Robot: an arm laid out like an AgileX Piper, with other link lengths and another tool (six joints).
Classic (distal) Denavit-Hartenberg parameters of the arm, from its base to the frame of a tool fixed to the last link. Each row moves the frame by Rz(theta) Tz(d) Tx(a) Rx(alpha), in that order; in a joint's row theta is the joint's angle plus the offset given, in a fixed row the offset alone. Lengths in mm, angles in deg.
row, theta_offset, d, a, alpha
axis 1, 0, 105.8, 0, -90
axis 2, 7.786, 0, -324.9, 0
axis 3, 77.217, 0, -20.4, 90
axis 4, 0, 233.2, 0, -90
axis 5, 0, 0, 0, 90
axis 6, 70.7, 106.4, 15.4, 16.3
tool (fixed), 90, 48.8, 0, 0
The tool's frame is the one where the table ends.
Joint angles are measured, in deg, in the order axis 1, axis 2, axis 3, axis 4, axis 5, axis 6. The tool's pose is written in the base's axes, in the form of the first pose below.
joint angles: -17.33, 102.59, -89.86, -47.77, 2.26, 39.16
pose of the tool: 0.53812 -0.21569 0.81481 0.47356; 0.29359 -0.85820 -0.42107 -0.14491; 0.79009 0.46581 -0.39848 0.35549; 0 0 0 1
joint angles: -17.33, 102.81, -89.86, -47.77, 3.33, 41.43
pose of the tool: 0.54622 -0.23188 0.80491 0.47363; 0.25082 -0.87155 -0.42129 -0.14635; 0.79921 0.43200 -0.41790 0.35201; 0 0 0 1
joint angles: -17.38, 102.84, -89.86, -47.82, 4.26, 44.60
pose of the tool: 0.54555 -0.25480 0.79841 0.47304; 0.19639 -0.88727 -0.41736 -0.14748; 0.81474 0.38449 -0.43401 0.35060; 0 0 0 1
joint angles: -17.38, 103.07, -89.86, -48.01, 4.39, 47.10
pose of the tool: 0.54004 -0.26651 0.79833 0.47416; 0.15973 -0.89884 -0.40812 -0.14735; 0.82634 0.34792 -0.44284 0.34877; 0 0 0 1
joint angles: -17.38, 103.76, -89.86, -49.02, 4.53, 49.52
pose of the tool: 0.54417 -0.27215 0.79361 0.47697; 0.13420 -0.90551 -0.40254 -0.14820; 0.82817 0.32555 -0.45623 0.34292; 0 0 0 1
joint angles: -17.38, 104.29, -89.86, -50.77, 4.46, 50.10
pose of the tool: 0.55477 -0.26430 0.78891 0.47897; 0.15010 -0.90085 -0.40736 -0.14931; 0.81835 0.34440 -0.46009 0.33848; 0 0 0 1
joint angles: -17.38, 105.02, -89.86, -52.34, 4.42, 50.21
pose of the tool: 0.56951 -0.25320 0.78201 0.48161; 0.16922 -0.89488 -0.41298 -0.15075; 0.80438 0.36754 -0.46680 0.33214; 0 0 0 1
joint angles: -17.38, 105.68, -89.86, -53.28, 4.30, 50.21
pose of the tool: 0.58030 -0.24363 0.77711 0.48409; 0.18151 -0.89151 -0.41504 -0.15170; 0.79392 0.38190 -0.47312 0.32650; 0 0 0 1
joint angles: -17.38, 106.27, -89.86, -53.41, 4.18, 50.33
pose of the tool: 0.58672 -0.23897 0.77372 0.48637; 0.18023 -0.89296 -0.41247 -0.15217; 0.78948 0.38146 -0.48085 0.32146; 0 0 0 1
